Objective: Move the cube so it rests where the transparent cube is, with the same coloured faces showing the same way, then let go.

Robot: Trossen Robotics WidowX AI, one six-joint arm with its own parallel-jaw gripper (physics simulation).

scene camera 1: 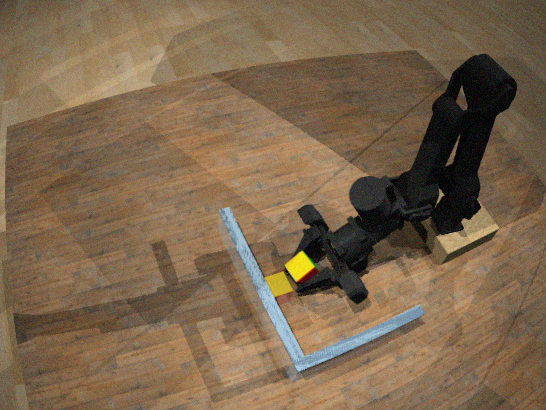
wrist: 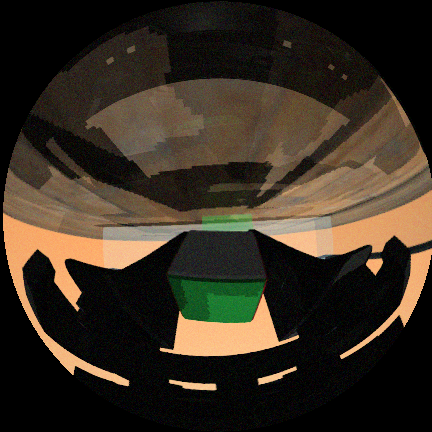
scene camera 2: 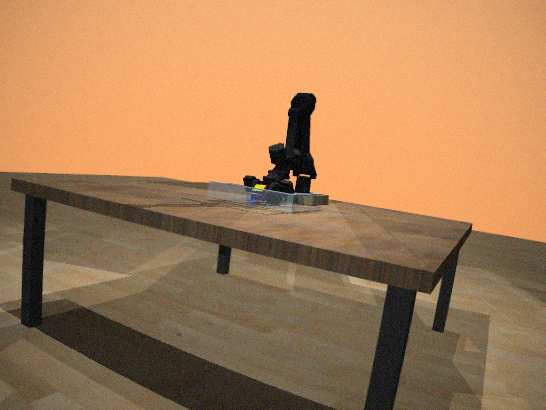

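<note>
The cube is held above the table with its yellow face up. In scene view 1 red shows at its lower right and a green edge towards the arm; the wrist view shows a green face and a dark face. My gripper is shut on it, low and nearly level, a finger on either side. The transparent cube is beside the long bar, yellow up and red on its near side; its green side shows in the wrist view. The held cube is nearer the arm, apart from it, and looks slightly turned against it.
A pale blue L-shaped wall has a long bar beyond the transparent cube and a shorter bar nearer the front. It looks see-through in scene view 2. The arm's base stands on a wooden block at the right of the table.
</note>
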